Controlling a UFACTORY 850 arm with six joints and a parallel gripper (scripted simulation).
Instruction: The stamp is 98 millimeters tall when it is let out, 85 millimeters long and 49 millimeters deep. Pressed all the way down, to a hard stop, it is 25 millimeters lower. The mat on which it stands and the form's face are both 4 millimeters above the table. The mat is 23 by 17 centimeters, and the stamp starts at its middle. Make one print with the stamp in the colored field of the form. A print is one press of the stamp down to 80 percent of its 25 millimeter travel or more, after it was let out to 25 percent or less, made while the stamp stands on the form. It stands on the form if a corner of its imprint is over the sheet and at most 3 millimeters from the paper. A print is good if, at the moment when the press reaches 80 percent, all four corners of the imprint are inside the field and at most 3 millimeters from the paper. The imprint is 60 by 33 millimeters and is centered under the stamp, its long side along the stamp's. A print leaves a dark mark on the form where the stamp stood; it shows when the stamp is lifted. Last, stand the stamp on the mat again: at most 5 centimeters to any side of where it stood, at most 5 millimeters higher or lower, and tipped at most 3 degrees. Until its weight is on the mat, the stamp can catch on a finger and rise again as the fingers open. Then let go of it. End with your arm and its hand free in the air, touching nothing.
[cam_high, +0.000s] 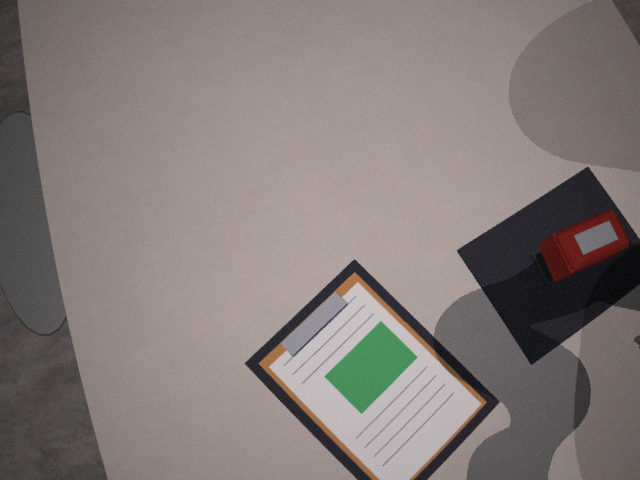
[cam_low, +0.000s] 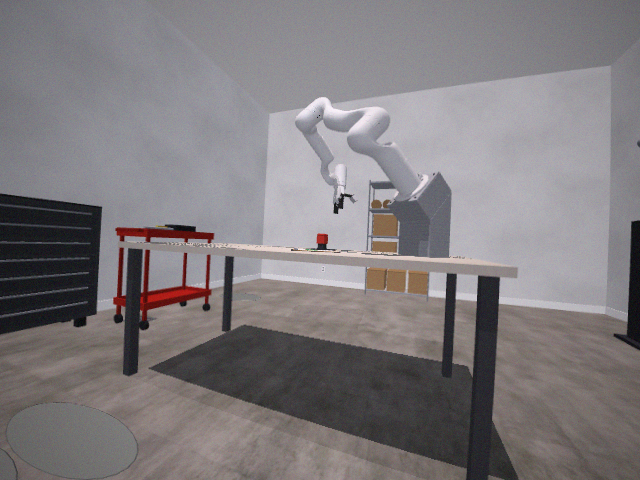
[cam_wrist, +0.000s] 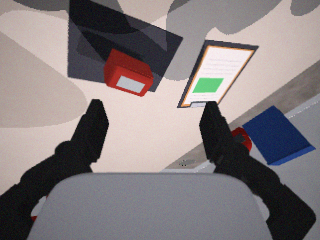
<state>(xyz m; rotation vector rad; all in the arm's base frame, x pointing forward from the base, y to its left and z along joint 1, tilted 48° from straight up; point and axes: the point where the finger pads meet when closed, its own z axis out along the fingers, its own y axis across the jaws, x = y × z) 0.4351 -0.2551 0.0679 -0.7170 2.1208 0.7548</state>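
My gripper is now 7 cm short of the red stamp, 6 cm to the right of it and 21 cm above it. The rest, counted from my hand: form (2 cm behind, 34 cm to the left, 26 cm below); then dark mat (7 cm ahead, 6 cm to the left, 26 cm below); then dark stamp base (7 cm ahead, 6 cm to the left, 25 cm below).
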